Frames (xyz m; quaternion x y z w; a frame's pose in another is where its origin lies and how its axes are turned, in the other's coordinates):
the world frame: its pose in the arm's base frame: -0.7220 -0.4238 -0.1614 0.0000 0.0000 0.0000 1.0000
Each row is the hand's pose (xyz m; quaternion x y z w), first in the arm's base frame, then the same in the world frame.
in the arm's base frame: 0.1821 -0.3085 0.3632 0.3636 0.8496 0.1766 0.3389
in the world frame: 0.9041 0.1153 0.5246 0.3636 0.8496 0.1766 0.3389
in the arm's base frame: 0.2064 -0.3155 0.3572 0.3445 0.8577 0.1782 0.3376
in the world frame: 0.9284 0.1083 0.5186 0.3445 0.8577 0.1782 0.3376
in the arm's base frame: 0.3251 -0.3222 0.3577 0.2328 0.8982 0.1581 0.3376
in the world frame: 1.0471 0.1016 0.5191 0.2328 0.8982 0.1581 0.3376
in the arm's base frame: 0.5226 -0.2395 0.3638 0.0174 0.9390 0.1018 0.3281
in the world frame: 1.2446 0.1843 0.5252 0.0174 0.9390 0.1018 0.3281
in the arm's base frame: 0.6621 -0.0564 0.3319 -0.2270 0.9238 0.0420 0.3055
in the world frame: 1.3841 0.3674 0.4933 -0.2270 0.9238 0.0420 0.3055
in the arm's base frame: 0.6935 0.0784 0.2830 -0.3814 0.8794 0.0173 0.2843
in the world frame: 1.4155 0.5022 0.4444 -0.3814 0.8794 0.0173 0.2843
